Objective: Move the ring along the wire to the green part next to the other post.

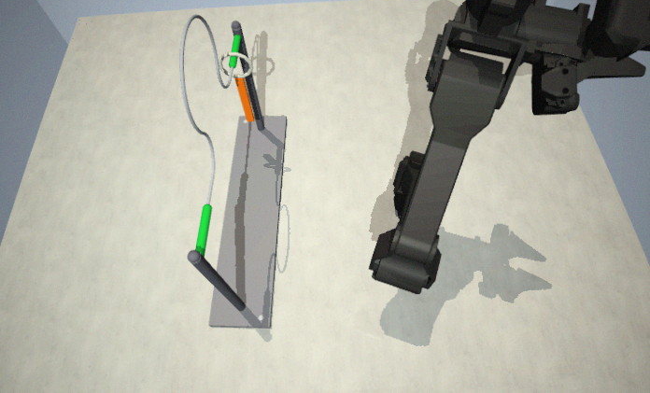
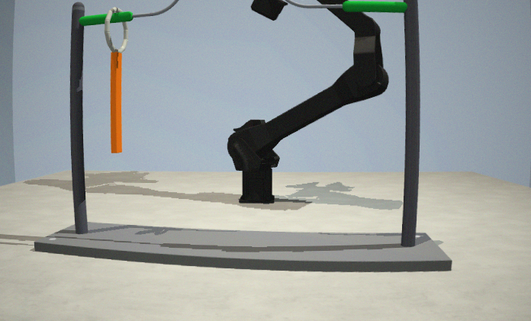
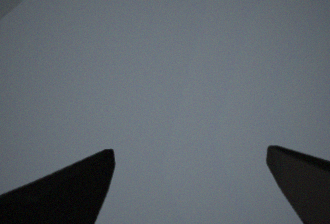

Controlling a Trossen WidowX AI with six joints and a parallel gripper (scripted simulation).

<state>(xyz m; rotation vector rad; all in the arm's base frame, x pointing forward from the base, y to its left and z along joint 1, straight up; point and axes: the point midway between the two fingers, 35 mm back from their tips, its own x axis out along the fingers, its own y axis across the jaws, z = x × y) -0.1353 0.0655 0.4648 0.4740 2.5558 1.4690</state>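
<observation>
Now: the ring with orange handle 48 cm ahead of my gripper tip, 25 cm below it and 23 cm to the right of it.
</observation>
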